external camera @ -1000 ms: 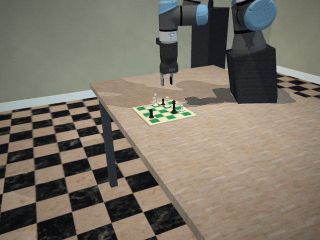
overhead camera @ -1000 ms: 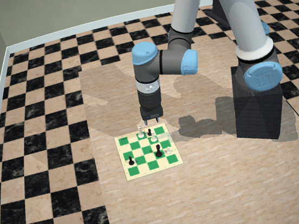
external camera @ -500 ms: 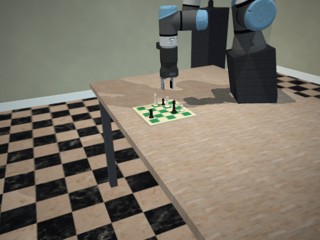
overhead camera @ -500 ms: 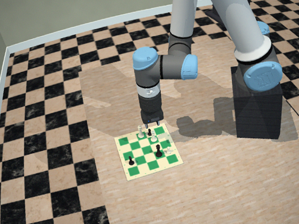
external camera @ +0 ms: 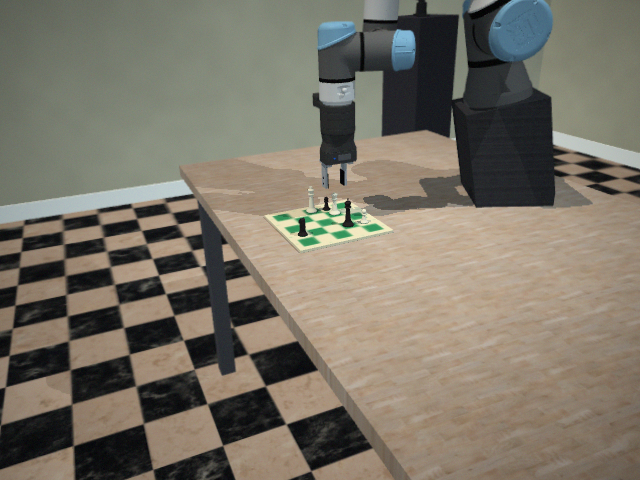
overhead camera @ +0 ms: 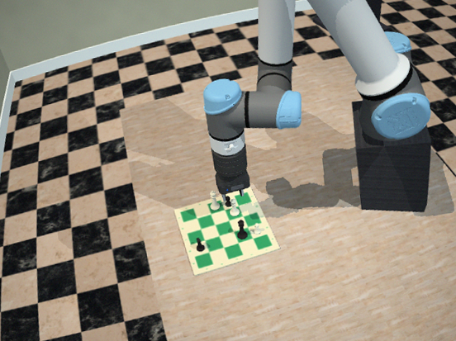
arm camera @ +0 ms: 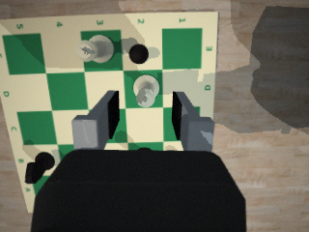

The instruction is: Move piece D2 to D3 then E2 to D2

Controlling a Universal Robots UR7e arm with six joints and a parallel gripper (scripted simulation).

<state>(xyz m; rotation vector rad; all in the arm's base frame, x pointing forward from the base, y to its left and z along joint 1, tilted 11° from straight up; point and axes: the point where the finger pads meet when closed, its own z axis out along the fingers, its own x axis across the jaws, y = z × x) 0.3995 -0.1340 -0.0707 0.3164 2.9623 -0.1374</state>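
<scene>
The black pawn is 30 mm to the right of my hand and 70 mm below it. The rest, counted from my hand: tall white piece 40 mm ahead, 50 mm to the right, 50 mm below; green-and-cream board 50 mm ahead, 30 mm to the left, 90 mm below; small white piece 20 mm behind, 80 mm to the left, 70 mm below.
</scene>
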